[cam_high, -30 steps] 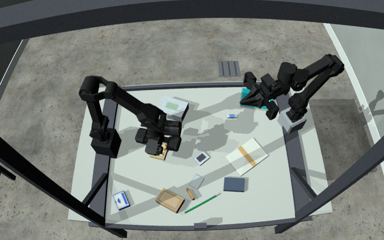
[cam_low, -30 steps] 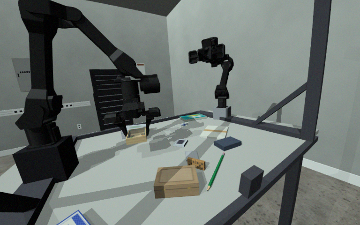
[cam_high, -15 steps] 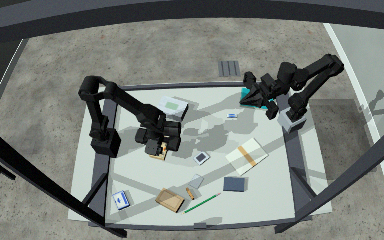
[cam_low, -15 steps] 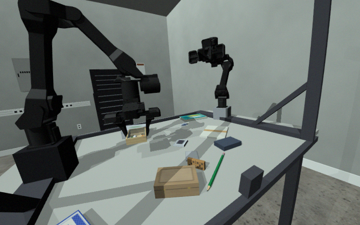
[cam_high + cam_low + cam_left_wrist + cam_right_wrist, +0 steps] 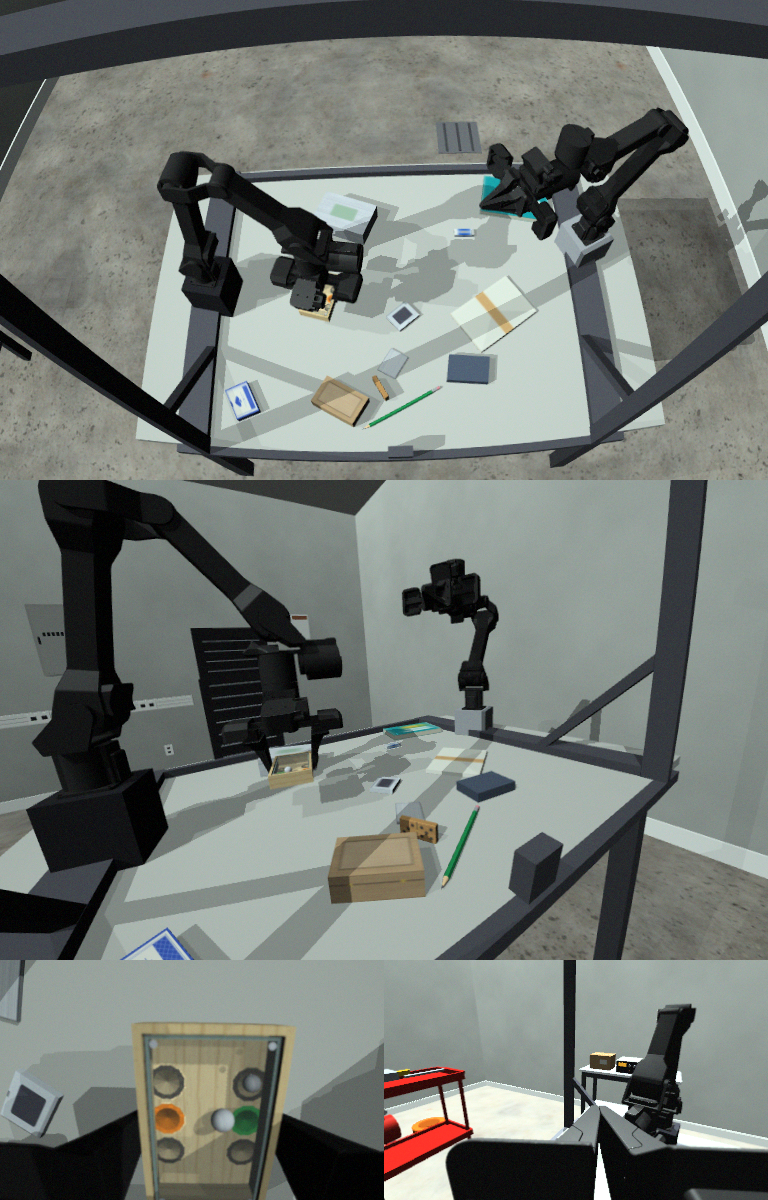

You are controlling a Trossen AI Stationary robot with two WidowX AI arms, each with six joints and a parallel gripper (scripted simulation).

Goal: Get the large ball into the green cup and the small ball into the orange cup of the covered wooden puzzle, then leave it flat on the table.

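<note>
The covered wooden puzzle lies 3 cm below my left hand. Also, from my left hand: dark blue block: 30 cm to the right, 19 cm behind, 10 cm below; grey square tile: 17 cm to the right, 11 cm below, 4 cm behind; white box: 24 cm ahead, 9 cm below, 7 cm to the right.
</note>
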